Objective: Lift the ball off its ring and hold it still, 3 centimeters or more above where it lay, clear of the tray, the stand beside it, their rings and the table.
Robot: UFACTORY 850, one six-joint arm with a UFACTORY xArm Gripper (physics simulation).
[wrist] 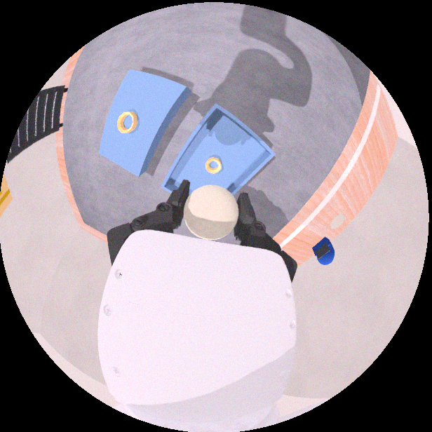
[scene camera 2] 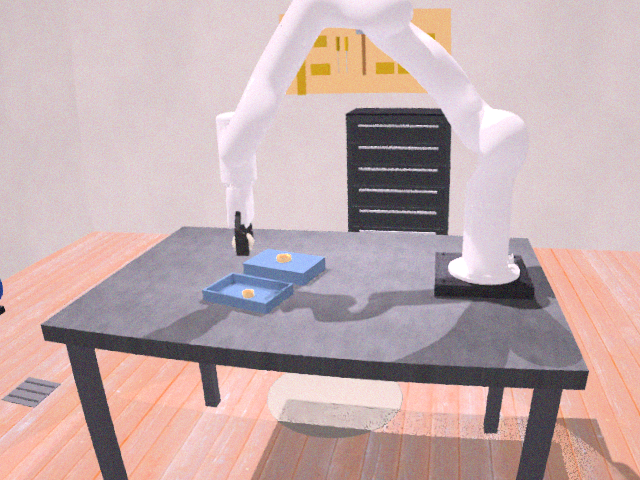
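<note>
The cream ball (scene camera 2: 250,241) (wrist: 211,212) is between the fingers of my gripper (scene camera 2: 242,243) (wrist: 212,196), which is shut on it. In the scene view the ball hangs in the air, well above the tray (scene camera 2: 210,294) (wrist: 256,173) and apart from it. A yellow ring (scene camera 2: 248,293) (wrist: 213,172) lies on the tray floor with no ball on it. The blue stand (scene camera 2: 305,262) (wrist: 145,100) is beside the tray, with another yellow ring (scene camera 2: 283,257) (wrist: 120,122) on its top. In the scene view the near finger hides part of the ball.
The dark table (scene camera 2: 372,335) (wrist: 100,195) bears the tray and the stand. The black base plate (scene camera 2: 444,288) of the arm is at the right of the table. A dark drawer cabinet (scene camera 2: 398,160) (wrist: 42,117) stands behind the table.
</note>
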